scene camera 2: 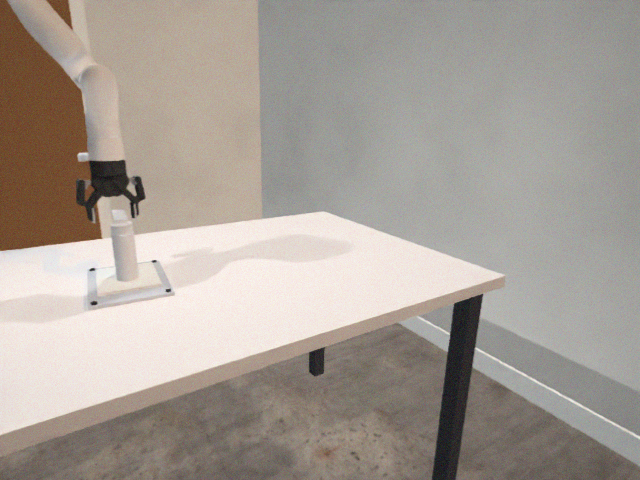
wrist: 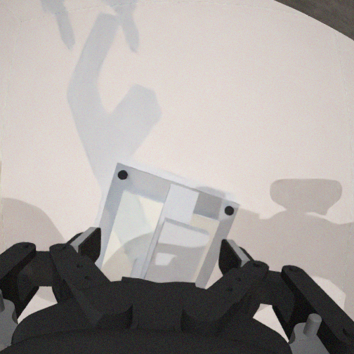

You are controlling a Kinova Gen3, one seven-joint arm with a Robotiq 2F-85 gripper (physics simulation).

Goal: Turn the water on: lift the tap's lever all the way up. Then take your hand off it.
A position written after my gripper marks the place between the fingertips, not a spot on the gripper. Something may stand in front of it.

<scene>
I see my gripper (scene camera 2: 114, 220), a pale lever (wrist: 179, 247) and a grey base plate (scene camera 2: 95, 302).
My gripper is seen too in the wrist view (wrist: 160, 246). The grey base plate shows as well in the wrist view (wrist: 125, 177).
</scene>
